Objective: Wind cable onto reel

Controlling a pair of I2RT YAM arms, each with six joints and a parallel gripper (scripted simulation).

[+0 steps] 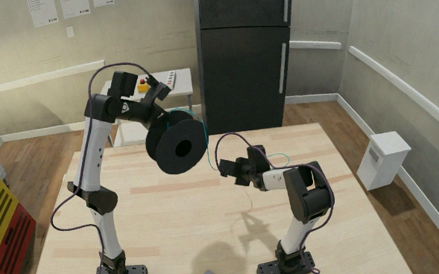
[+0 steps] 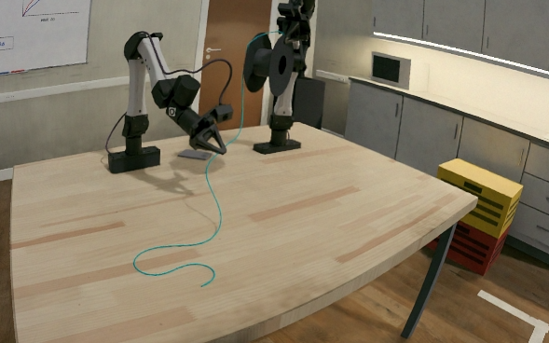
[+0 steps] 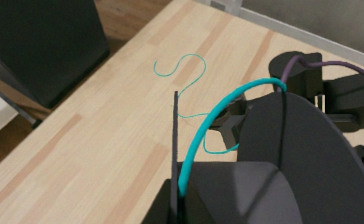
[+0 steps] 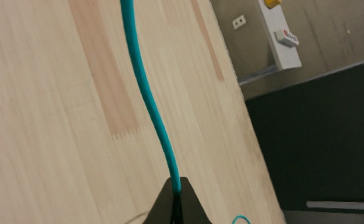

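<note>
Right now the black reel is 70 mm below my left hand, 30 mm behind it and 20 mm to the right of it. Also, from my left hand: flat grey plate (450 mm below, 370 mm behind, 100 mm to the right).
</note>
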